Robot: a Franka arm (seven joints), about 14 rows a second.
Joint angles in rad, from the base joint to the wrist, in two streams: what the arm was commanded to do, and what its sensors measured. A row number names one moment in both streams.
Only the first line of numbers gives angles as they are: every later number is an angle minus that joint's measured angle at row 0.
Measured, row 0:
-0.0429, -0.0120, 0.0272, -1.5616, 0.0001, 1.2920, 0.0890
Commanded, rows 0 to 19:
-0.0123, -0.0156, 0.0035, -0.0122, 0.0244, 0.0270, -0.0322
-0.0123, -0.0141, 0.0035, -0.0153, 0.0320, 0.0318, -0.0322
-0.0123, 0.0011, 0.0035, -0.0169, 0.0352, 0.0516, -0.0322
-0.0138, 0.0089, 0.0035, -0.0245, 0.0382, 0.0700, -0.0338
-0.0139, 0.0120, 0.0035, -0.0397, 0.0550, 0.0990, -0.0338
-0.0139, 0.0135, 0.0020, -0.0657, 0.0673, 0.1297, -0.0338
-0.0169, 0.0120, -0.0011, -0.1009, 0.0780, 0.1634, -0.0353
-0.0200, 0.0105, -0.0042, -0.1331, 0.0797, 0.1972, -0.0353
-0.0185, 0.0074, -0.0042, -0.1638, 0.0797, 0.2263, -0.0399
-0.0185, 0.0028, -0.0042, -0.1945, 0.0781, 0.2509, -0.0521
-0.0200, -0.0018, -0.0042, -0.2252, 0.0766, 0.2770, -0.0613
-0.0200, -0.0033, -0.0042, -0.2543, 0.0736, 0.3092, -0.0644
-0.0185, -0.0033, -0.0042, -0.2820, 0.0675, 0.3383, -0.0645
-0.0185, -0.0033, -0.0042, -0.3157, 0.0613, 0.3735, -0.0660
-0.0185, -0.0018, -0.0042, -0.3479, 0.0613, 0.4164, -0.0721
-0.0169, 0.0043, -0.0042, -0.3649, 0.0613, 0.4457, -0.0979
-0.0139, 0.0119, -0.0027, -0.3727, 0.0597, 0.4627, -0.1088
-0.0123, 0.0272, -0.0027, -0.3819, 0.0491, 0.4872, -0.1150
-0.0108, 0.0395, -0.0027, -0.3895, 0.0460, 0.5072, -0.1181
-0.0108, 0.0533, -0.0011, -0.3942, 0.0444, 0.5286, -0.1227
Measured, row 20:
-0.0062, 0.0383, -0.0064, -0.3796, 0.0533, 0.4870, -0.0984
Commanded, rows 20 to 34:
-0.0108, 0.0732, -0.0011, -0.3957, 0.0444, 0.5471, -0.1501
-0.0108, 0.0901, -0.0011, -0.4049, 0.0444, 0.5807, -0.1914
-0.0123, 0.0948, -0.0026, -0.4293, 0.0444, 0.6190, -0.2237
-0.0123, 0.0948, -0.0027, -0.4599, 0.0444, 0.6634, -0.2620
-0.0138, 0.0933, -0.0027, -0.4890, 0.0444, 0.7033, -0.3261
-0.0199, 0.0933, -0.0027, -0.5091, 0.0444, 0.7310, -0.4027
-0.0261, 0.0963, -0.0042, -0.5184, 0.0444, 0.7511, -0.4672
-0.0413, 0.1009, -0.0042, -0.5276, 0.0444, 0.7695, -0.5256
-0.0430, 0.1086, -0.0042, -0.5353, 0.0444, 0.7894, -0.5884
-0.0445, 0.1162, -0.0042, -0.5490, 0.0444, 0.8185, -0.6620
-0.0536, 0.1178, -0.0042, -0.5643, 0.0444, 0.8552, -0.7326
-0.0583, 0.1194, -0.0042, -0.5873, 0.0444, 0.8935, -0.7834
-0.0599, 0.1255, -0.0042, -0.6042, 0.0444, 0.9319, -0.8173
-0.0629, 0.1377, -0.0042, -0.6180, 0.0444, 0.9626, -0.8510
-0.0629, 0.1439, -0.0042, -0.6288, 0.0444, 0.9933, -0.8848
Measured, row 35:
-0.0520, 0.1369, -0.0093, -0.5993, 0.0480, 0.9332, -0.8120
